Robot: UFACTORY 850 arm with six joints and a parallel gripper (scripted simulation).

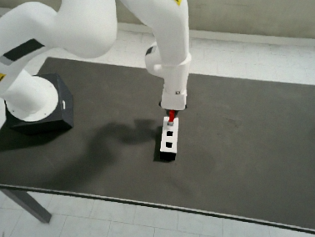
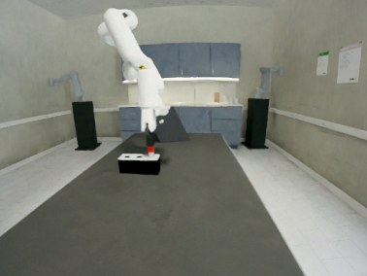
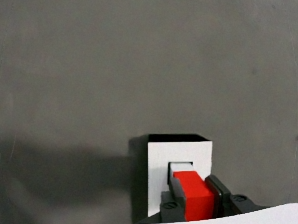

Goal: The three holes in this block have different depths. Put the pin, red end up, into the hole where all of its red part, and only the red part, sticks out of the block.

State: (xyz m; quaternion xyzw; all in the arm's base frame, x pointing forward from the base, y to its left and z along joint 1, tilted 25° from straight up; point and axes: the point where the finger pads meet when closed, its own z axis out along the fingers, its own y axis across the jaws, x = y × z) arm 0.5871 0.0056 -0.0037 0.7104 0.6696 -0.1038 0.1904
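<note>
The block is 110 mm below my hand, 60 mm to the right of it and 10 mm behind it. Round my hand: pin (20 mm below).
</note>
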